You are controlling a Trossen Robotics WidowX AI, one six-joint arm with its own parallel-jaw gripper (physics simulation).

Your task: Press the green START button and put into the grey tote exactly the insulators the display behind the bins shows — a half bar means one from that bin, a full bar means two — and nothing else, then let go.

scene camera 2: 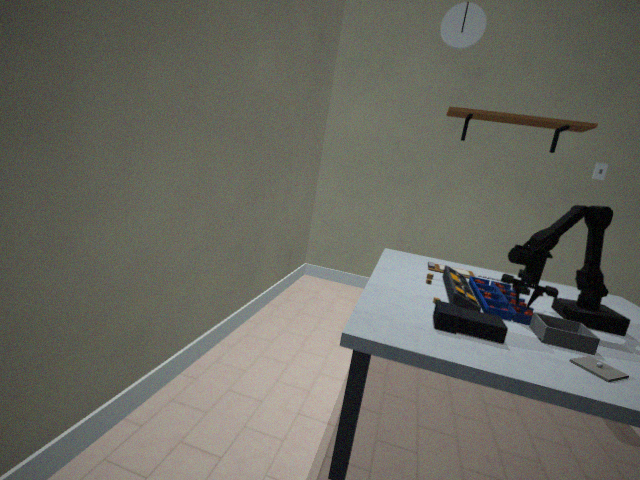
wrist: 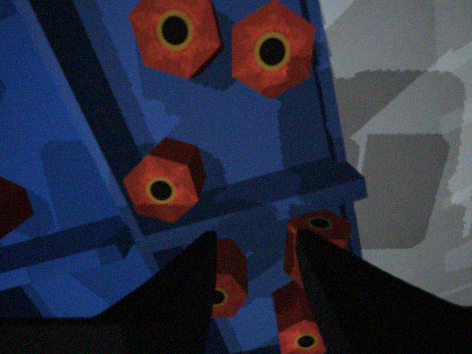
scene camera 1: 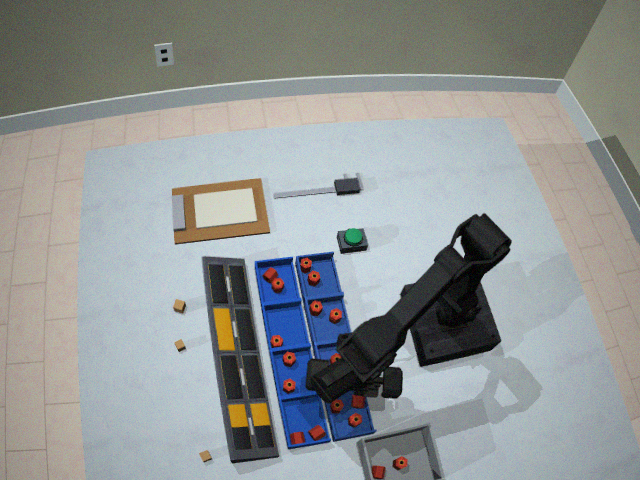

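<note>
The green START button (scene camera 1: 353, 236) stands beyond the blue bins. The display (scene camera 1: 248, 454) (scene camera 2: 461, 289) shows a full yellow bar in the left column's second cell and half bars in both bottom cells; the others are dark. Red hexagonal insulators (scene camera 1: 289, 357) (wrist: 272, 50) lie in the blue bins. The grey tote (scene camera 1: 437, 452) (scene camera 2: 563, 338) holds an upright insulator (scene camera 1: 400, 462) and one on its side (scene camera 1: 378, 471). My gripper (wrist: 256, 241) (scene camera 2: 526, 305) is partly open and empty, over the right column near a divider (wrist: 280, 187). Insulators (wrist: 230, 280) (wrist: 320, 240) show beside the fingertips. The arm partly hides the third right bin.
A clipboard (scene camera 1: 224, 207) and a caliper-like tool (scene camera 1: 346, 186) lie at the back. Small wooden cubes (scene camera 1: 179, 305) lie left of the display. A black block (scene camera 2: 467, 321) and a flat plate with a knob (scene camera 2: 589, 365) are near the table's front edge.
</note>
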